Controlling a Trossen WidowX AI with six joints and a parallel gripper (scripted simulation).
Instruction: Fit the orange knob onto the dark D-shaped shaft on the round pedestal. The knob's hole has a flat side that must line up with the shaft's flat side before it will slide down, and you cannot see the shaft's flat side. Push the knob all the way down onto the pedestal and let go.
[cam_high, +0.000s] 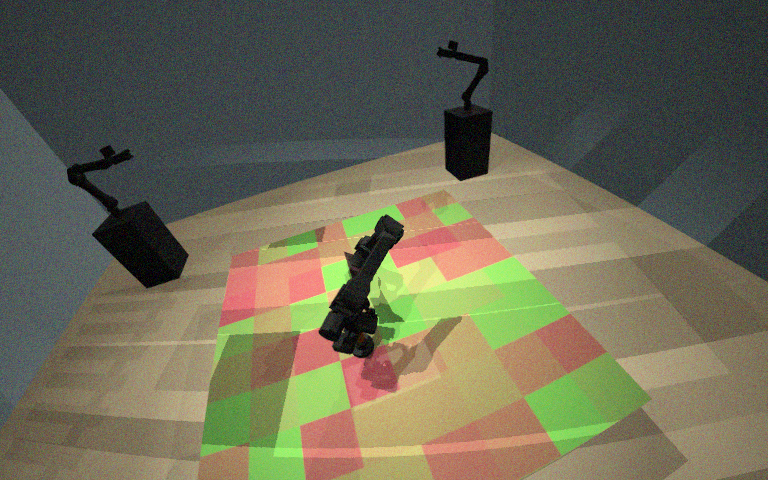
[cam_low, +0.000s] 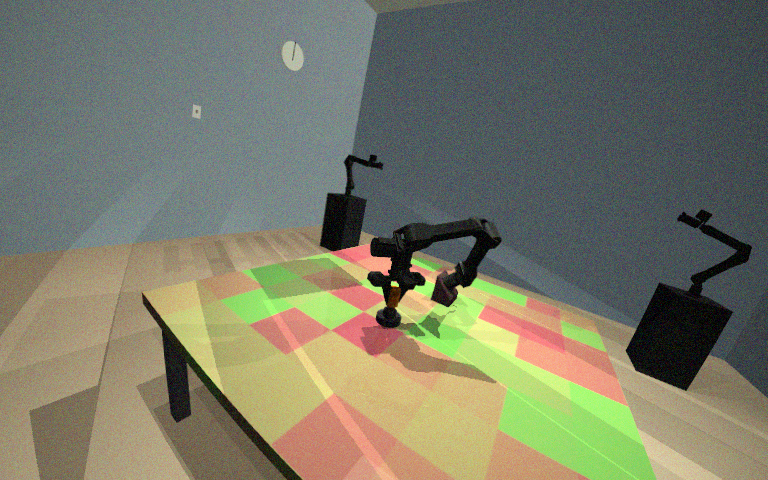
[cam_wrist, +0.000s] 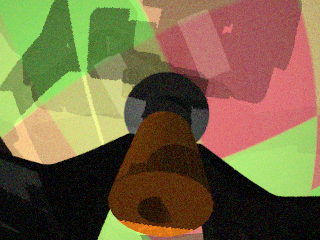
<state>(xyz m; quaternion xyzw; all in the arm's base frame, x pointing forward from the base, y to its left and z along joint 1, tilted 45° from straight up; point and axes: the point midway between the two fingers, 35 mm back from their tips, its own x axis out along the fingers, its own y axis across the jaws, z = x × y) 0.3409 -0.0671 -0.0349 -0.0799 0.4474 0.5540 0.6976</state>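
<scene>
The orange knob lies 20 mm above my gripper tip. The rest, counted from my gripper tip: round dark pedestal: 40 mm below.
</scene>
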